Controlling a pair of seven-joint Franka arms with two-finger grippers.
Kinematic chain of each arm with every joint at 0, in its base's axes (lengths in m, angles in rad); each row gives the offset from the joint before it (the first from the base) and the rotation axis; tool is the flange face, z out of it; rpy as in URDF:
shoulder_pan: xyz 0 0 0.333 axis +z
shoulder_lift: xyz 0 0 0 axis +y
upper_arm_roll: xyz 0 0 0.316 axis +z
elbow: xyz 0.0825 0 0 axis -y
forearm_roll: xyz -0.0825 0 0.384 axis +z
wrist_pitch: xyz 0 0 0 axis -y
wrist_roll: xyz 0.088 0 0 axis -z
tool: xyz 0 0 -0.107 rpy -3.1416 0 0
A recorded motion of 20 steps. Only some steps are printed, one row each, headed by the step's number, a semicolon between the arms.
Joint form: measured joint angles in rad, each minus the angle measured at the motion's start. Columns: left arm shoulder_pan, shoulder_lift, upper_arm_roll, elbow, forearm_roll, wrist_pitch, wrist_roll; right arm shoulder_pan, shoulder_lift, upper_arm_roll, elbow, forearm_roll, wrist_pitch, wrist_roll.
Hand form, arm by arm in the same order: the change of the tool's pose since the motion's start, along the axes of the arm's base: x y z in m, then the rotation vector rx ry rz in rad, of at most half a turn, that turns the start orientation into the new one. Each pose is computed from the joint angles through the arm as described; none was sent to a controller.
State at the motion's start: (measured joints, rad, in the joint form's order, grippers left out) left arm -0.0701 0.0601 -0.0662 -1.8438 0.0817 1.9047 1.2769; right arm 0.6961 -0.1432 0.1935 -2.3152 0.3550 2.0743 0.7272
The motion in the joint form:
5: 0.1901 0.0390 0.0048 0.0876 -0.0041 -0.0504 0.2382; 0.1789 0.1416 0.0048 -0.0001 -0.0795 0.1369 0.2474
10: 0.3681 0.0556 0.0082 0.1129 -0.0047 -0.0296 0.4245; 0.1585 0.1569 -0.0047 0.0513 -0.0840 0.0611 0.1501
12: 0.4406 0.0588 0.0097 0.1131 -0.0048 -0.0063 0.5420; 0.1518 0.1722 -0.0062 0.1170 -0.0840 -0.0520 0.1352
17: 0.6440 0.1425 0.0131 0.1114 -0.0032 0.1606 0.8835; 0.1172 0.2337 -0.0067 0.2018 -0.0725 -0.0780 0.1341
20: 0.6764 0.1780 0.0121 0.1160 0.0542 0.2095 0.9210; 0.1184 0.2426 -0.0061 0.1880 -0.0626 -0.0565 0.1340
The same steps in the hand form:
5: 0.0167 0.1142 0.0147 -0.0038 0.0186 -0.0375; -0.0575 0.0582 -0.0586 -0.1027 -0.0270 -0.0374
10: 0.0076 0.2222 0.0188 0.0001 0.0022 -0.0430; -0.0429 0.0587 -0.0500 -0.1036 -0.0040 0.0467
12: -0.0022 0.2656 0.0191 0.0077 -0.0084 -0.0877; -0.0392 0.0642 -0.0373 -0.1373 0.0438 0.0791
17: -0.0282 0.3930 -0.0174 0.0552 -0.0508 -0.2319; -0.0121 0.0748 -0.0344 -0.1228 0.0671 0.0449
20: -0.0313 0.4174 -0.0326 0.1070 -0.0304 -0.2647; -0.0133 0.0743 -0.0434 -0.1209 0.0738 0.0363

